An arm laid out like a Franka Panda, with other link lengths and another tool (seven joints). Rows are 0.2 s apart.
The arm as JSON. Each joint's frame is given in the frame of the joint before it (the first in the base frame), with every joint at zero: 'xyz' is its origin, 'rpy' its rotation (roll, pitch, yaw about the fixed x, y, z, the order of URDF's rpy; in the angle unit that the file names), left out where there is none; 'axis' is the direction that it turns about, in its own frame. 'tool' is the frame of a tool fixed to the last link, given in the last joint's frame.
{
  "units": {
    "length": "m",
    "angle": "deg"
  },
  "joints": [
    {
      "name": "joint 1",
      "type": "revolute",
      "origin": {
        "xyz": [
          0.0,
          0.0,
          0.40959
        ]
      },
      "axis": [
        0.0,
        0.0,
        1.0
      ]
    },
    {
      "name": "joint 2",
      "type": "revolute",
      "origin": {
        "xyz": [
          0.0,
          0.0,
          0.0
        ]
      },
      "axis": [
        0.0,
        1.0,
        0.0
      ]
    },
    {
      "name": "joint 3",
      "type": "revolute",
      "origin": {
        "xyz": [
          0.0,
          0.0,
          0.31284
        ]
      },
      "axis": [
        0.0,
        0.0,
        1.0
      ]
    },
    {
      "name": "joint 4",
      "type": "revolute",
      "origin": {
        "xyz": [
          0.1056,
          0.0,
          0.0
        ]
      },
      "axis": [
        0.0,
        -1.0,
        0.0
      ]
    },
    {
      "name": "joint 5",
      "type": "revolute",
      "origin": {
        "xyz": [
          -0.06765,
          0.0,
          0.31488
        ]
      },
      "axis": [
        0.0,
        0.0,
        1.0
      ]
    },
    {
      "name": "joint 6",
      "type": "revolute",
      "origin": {
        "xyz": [
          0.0,
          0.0,
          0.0
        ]
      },
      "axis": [
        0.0,
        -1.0,
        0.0
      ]
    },
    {
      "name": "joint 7",
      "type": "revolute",
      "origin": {
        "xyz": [
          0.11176,
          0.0,
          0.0
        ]
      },
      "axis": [
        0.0,
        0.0,
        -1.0
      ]
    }
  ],
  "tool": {
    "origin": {
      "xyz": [
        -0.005,
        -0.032,
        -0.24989
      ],
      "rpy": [
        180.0,
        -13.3,
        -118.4
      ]
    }
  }
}
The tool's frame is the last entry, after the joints.
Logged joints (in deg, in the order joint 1, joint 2, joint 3, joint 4, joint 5, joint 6, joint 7), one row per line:
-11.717 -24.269 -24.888 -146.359 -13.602 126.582 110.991
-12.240 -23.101 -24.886 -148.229 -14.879 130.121 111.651
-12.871 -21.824 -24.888 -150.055 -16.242 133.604 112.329
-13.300 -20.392 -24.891 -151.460 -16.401 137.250 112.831
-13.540 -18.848 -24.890 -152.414 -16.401 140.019 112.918
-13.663 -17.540 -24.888 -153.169 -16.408 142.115 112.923
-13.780 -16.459 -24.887 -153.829 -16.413 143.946 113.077
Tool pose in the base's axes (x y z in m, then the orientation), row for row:
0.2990 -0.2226 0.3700 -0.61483 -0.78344 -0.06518 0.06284
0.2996 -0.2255 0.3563 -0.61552 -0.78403 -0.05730 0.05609
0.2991 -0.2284 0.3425 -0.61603 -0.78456 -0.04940 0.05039
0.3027 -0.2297 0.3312 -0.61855 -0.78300 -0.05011 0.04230
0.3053 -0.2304 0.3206 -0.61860 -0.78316 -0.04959 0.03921
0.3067 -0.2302 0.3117 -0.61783 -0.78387 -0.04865 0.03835
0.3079 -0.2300 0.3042 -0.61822 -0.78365 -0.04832 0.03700
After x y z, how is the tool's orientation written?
As a quaternion, x y z w.
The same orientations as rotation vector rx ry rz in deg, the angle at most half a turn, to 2 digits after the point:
-106.45 -135.64 -11.29
-107.00 -136.30 -9.96
-107.46 -136.86 -8.62
-108.44 -137.27 -8.78
-108.65 -137.55 -8.71
-108.57 -137.75 -8.55
-108.73 -137.83 -8.50

